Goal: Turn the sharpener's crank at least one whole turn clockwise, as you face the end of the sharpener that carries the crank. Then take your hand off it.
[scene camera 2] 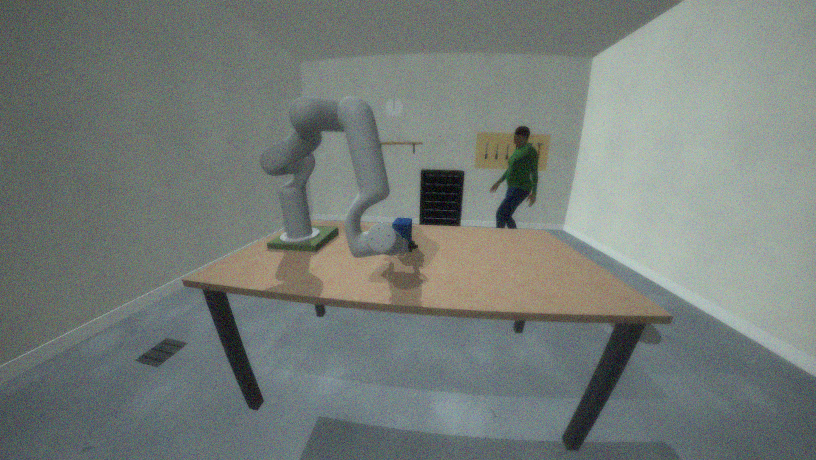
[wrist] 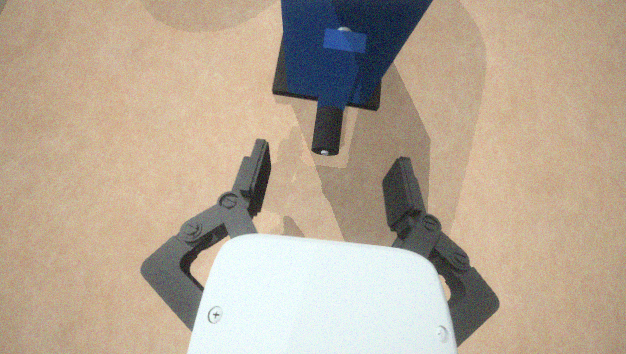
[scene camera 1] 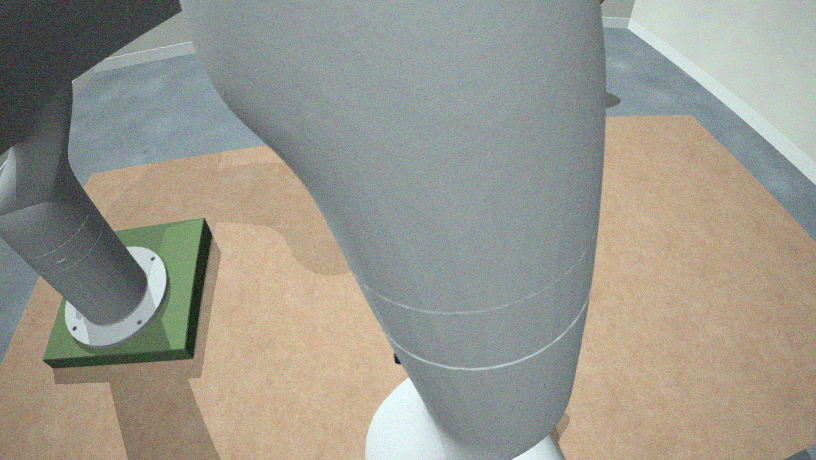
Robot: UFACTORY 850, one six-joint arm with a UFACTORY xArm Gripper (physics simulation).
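The blue sharpener (scene camera 2: 402, 224) (wrist: 310, 60) stands upright on its dark base on the table. Its crank end faces my gripper. The crank's black handle (wrist: 328, 131) points toward the gripper, low in front of the sharpener's face. My gripper (wrist: 330, 161) is open and empty. In the wrist view the handle's free end shows midway between the two fingertips, with a gap to each side; how far it lies below or beyond them is hard to tell. In the scene camera 2 view the fingers are too small to make out, and in the scene camera 1 view the arm hides the sharpener.
The wooden table (scene camera 1: 685, 285) (scene camera 2: 514, 274) (wrist: 100, 150) carries the green base plate (scene camera 1: 182, 274) (scene camera 2: 328, 237) of my arm at the left. A person in a green top (scene camera 2: 521, 165) stands behind the table, near a black rack (scene camera 2: 422, 197).
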